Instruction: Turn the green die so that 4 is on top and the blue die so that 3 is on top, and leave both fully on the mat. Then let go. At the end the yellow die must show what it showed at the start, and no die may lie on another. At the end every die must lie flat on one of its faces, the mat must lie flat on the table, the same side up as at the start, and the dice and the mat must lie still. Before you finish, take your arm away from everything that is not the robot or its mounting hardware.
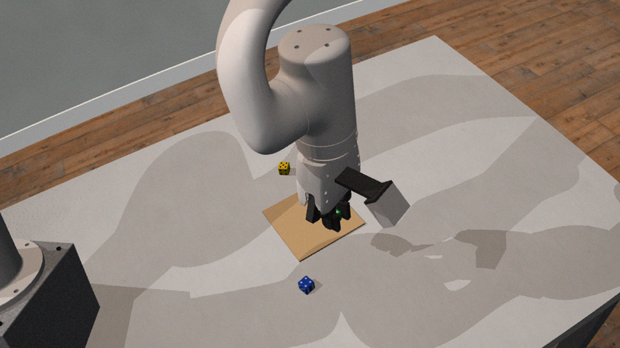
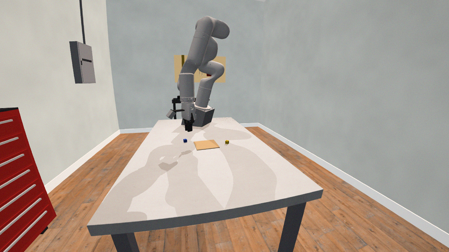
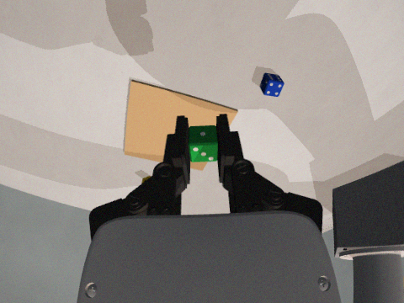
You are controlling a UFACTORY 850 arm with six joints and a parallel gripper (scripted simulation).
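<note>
Right now the blue die is 11 cm below my hand, 8 cm behind it and 4 cm to the right of it. From my hand the other things lie so: tan mat 12 cm below, 10 cm to the left, 2 cm behind; then yellow die 24 cm to the left, 11 cm below, 3 cm behind; then green die 1 cm to the left, 1 cm below.
</note>
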